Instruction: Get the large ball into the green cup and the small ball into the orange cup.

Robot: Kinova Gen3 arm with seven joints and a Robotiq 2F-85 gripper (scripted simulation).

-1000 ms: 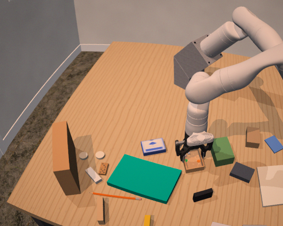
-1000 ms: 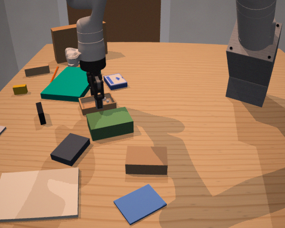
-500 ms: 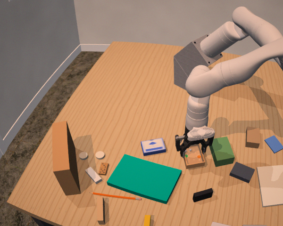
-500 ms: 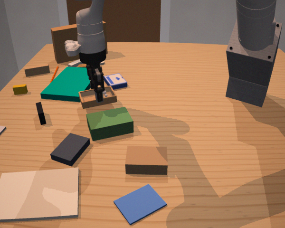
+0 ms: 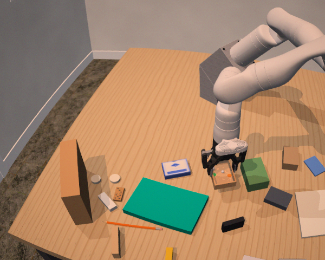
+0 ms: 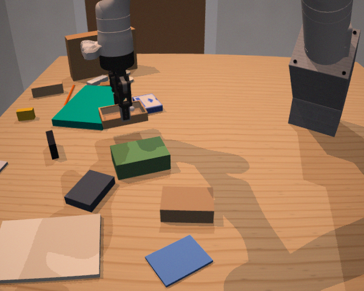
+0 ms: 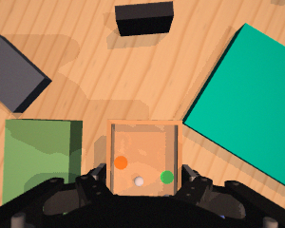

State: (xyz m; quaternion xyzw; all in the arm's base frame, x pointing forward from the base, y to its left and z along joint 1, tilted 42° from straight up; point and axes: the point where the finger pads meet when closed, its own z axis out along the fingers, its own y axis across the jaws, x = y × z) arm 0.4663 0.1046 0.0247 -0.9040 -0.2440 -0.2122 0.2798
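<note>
Right now my hand is 100 mm to the right of the green block, 80 mm past it and 60 mm above it. Round my hand: teal slab 150 mm ahead, 120 mm to the right, 70 mm below; black block 140 mm ahead, 100 mm to the left, 60 mm below; wooden puzzle 20 mm below.
</note>
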